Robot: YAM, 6 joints.
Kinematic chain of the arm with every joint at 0, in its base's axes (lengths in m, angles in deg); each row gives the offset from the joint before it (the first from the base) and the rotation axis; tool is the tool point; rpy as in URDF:
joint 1: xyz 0 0 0.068 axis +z
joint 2: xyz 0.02 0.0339 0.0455 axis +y
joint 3: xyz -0.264 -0.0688 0 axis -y
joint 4: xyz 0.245 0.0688 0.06 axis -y
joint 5: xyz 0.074 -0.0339 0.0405 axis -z
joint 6: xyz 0.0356 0 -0.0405 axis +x
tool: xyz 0 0 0 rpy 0 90 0
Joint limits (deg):
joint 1: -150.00..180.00
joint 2: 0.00..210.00
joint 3: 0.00..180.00
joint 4: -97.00..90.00
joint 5: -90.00..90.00
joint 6: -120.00..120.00
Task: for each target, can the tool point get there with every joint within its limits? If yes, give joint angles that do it. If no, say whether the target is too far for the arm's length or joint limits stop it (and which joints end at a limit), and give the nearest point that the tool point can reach.
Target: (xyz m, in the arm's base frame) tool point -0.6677 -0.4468 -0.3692
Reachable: no: too far | nearest point -0.4608 -0.3084 -0.2118 | short by 0.294 m
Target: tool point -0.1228 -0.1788 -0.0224
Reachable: yes | joints -125.18 129.27 18.14 55.73 -4.28 78.01
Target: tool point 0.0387 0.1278 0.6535
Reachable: yes | joints 70.45 71.84 123.68 -18.83 -10.12 16.57
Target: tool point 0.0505 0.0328 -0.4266
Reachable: no: joint limits stop it (at a limit: joint 2) | nearest point 0.0813 0.0528 -0.3470 | short by 0.088 m
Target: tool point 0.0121 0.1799 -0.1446
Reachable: yes | joints 79.23 162.03 47.49 -1.55 -37.64 -92.91
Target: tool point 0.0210 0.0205 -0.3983
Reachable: no: joint limits stop it (at a limit: joint 2) | nearest point 0.0484 0.0473 -0.3319 | short by 0.077 m
